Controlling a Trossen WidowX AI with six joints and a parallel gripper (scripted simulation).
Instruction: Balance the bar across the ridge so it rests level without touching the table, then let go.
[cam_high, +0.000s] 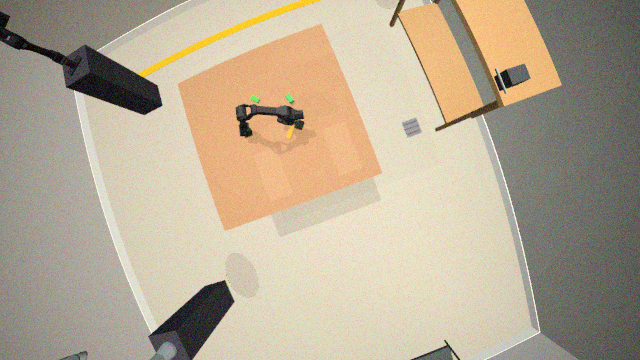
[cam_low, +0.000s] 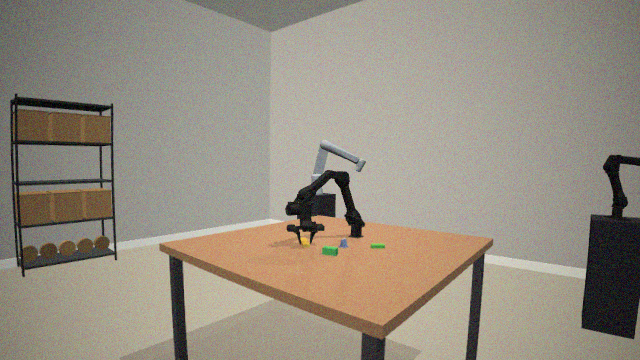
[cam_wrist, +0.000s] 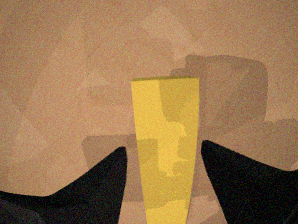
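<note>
The green block is 20 cm to the left of my gripper tip, 5 cm ahead of it and 1 cm above it. From my gripper tip the other things lie so: yellow bar: 2 cm to the right, 2 cm behind.
</note>
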